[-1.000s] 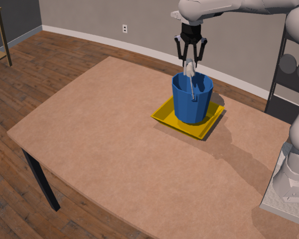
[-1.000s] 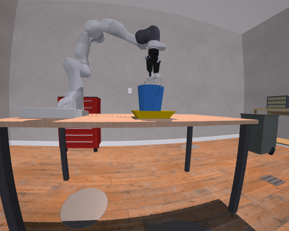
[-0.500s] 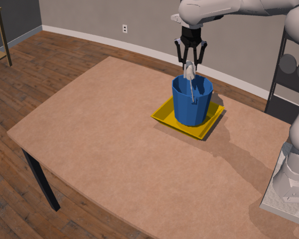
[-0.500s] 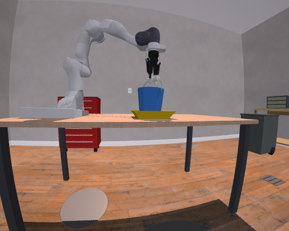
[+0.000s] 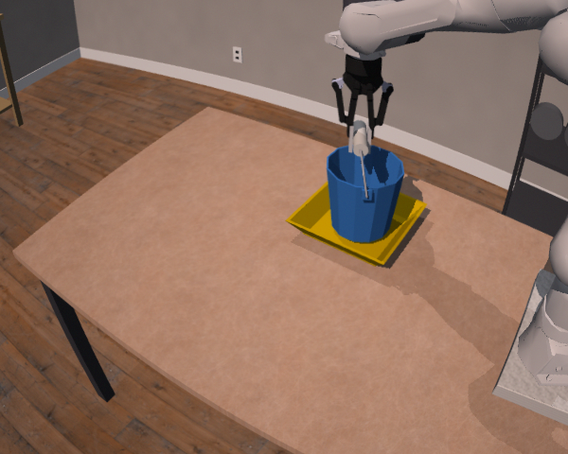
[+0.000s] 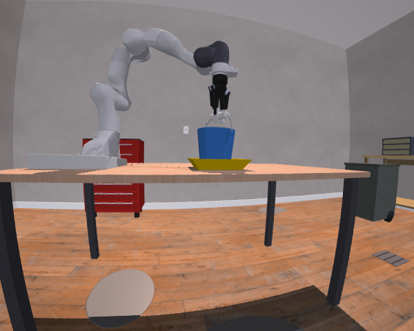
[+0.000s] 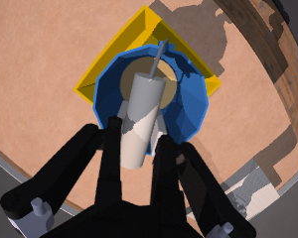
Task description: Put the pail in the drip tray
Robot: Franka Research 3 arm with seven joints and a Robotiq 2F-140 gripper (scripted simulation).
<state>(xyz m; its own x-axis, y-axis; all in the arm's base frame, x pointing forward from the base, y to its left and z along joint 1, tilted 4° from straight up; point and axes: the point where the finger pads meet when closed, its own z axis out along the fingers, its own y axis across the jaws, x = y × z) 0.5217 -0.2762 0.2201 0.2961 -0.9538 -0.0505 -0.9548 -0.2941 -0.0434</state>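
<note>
My gripper is now 1 cm past the blue pail and 10 cm above it. Round my hand: yellow drip tray: 2 cm behind, 1 cm to the right, 24 cm below; pail handle: 1 cm behind, 3 cm below.
</note>
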